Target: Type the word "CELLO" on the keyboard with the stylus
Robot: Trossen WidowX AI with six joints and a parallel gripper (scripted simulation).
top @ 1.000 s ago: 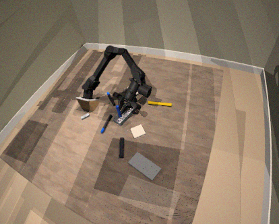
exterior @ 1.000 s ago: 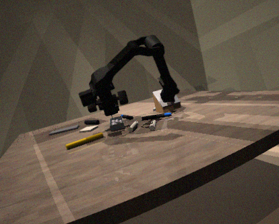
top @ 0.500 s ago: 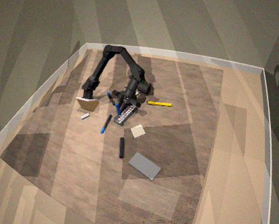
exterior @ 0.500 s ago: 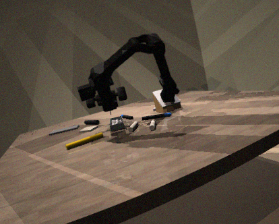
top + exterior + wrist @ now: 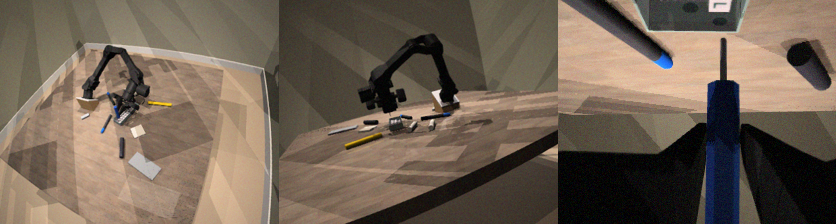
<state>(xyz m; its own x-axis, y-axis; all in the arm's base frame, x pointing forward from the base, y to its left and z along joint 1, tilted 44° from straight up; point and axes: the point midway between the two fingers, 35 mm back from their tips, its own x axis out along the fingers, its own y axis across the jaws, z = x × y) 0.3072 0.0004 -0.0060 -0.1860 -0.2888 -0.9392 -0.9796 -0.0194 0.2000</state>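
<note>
Now: the white card 13 cm ahead of my gripper tip and 9 cm below it. Round my gripper tip: dark cylinder 14 cm to the right, 10 cm ahead, 8 cm below; yellow marker 24 cm to the left, 15 cm ahead, 8 cm below; stylus 1 cm below.
</note>
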